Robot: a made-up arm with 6 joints.
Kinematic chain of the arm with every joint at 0, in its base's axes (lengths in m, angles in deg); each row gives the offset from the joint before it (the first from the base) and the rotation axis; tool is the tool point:
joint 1: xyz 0 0 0.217 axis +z
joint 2: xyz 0 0.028 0 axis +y
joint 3: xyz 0 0 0.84 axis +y
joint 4: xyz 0 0 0.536 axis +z
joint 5: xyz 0 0 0 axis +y
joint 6: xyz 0 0 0.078 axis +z
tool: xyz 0 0 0
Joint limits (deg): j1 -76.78..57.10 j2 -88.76..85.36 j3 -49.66..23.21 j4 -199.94..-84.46 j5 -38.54..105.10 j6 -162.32..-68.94
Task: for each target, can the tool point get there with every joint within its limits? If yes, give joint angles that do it. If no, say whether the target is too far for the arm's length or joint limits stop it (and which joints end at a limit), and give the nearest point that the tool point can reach.
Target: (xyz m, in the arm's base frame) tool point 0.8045 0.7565 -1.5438
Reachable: no: too far | nearest point 1.0111 0.9508 0.0488 | short by 1.618 m
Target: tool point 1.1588 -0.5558 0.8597
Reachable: yes | joints -26.76 56.10 16.17 -190.87 -9.80 -112.03
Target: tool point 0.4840 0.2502 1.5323
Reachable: yes | joints 22.71 31.74 -24.29 -144.68 -20.63 -84.82
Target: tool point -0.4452 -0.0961 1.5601
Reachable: yes | joints 9.01 -14.23 -7.80 -120.80 52.58 -97.27
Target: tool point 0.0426 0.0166 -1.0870
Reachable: no: joint limits stop it (at a limit: joint 1, joint 2, joint 3) | nearest point -0.2312 1.1104 -0.2135 | short by 1.426 m
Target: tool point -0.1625 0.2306 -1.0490
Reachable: no: joint limits stop it (at a limit: joint 2, joint 3) | nearest point -0.6565 0.9317 -0.2200 | short by 1.193 m
